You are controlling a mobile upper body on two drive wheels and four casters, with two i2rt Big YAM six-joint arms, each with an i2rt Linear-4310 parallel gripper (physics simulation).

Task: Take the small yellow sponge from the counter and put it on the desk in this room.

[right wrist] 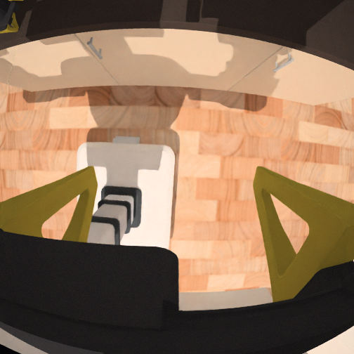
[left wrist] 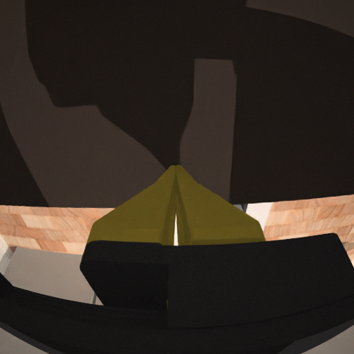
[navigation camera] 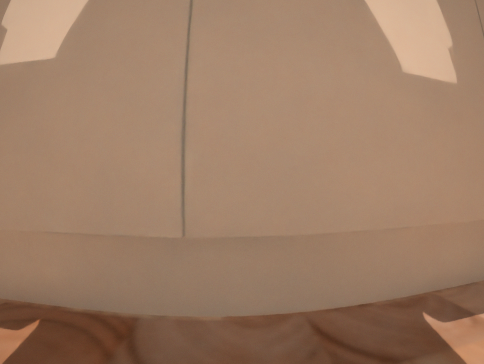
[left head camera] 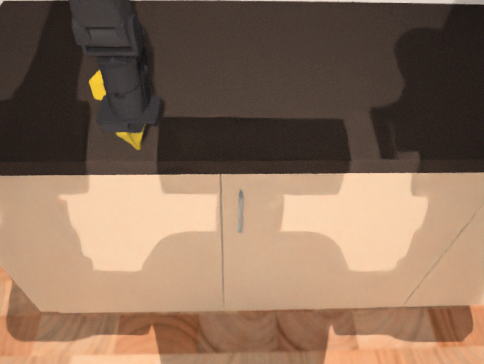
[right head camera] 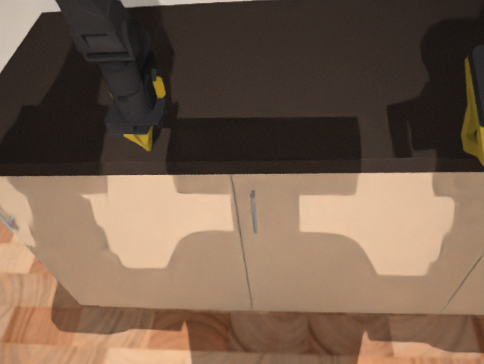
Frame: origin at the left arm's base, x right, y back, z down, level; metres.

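Seen in the pictures: left gripper, fingertip midpoint: (left head camera: 139,147) (right head camera: 150,148).
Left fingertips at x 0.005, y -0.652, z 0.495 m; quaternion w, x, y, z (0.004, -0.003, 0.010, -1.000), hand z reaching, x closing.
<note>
Offsets run from my left fingertips to a thing's top centre. "spot": to the spot under its first point. Level surfaces: height alone.
The yellow sponge @[dx -0.061, dy -0.160, dz -0.040 m] (left head camera: 97,86) (right head camera: 159,87) lies on the dark counter @[dz +0.005 m] (left head camera: 260,65) (right head camera: 280,60), mostly hidden behind my left arm in both head views. It does not show in the left wrist view. My left gripper (left head camera: 138,148) (right head camera: 148,148) (left wrist: 175,174) is shut and empty, its yellow fingertips together, over the counter near its front edge, nearer that edge than the sponge. My right gripper (right wrist: 174,174) is open and empty, in front of the counter; part of it shows at the right edge of the right head view. The desk does not show in these views.
Beige cabinet doors (left head camera: 190,285) (right head camera: 200,290) (navigation camera: 300,150) with a thin metal handle @[spot: dx +0.197, dy +0.036, dz +0.156 m] (left head camera: 241,211) (right head camera: 254,211) stand below the counter's front edge. The robot's white base (right wrist: 155,200) stands on the wooden floor (right wrist: 215,210) before the cabinet. A pale wall runs behind the counter.
</note>
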